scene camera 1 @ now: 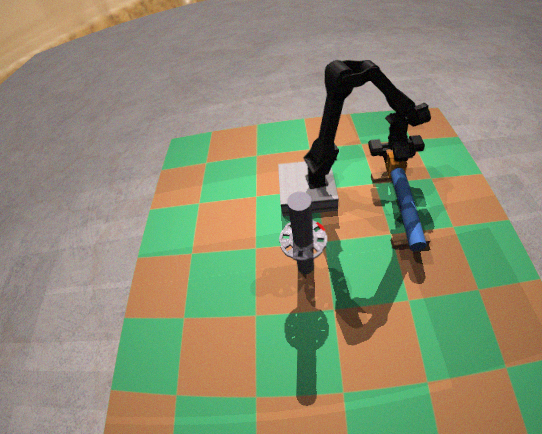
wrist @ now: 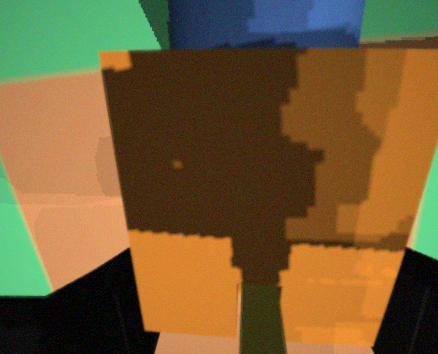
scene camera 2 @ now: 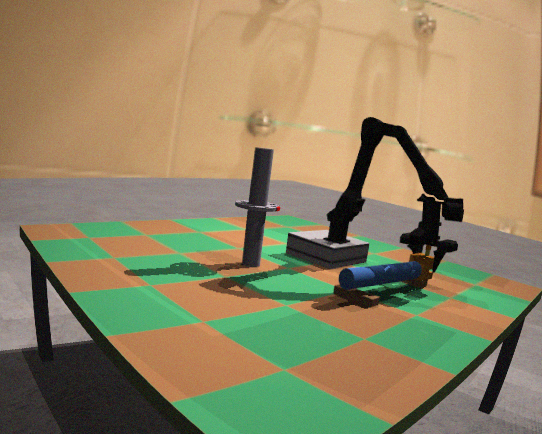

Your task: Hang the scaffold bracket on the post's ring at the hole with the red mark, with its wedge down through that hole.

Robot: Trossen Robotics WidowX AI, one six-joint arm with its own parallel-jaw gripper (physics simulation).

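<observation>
The scaffold bracket is a blue tube (scene camera 1: pixel 409 210) (scene camera 2: pixel 380 275) (wrist: pixel 265 22) with an orange head (scene camera 1: pixel 396 161) (scene camera 2: pixel 423 265) (wrist: pixel 200 280). It lies along low brown supports (scene camera 1: pixel 400 242) (scene camera 2: pixel 356 296). My gripper (scene camera 1: pixel 397 157) (scene camera 2: pixel 427 261) (wrist: pixel 262 300) points down and is shut on the orange head, a finger against each side in the wrist view. The wedge's top (scene camera 2: pixel 428 249) shows between the fingers. The dark post (scene camera 1: pixel 301 220) (scene camera 2: pixel 261 175) stands upright and carries a grey ring (scene camera 1: pixel 324 241) (scene camera 2: pixel 244 204) with a red mark (scene camera 1: pixel 320 226) (scene camera 2: pixel 278 208) on the side towards the arm.
The arm's grey base block (scene camera 1: pixel 294 180) (scene camera 2: pixel 320 250) stands between post and bracket, behind both in scene camera 1. Everything stands on a green and orange checkered table (scene camera 1: pixel 220 350) (scene camera 2: pixel 150 355). The post rises beside the arm's base.
</observation>
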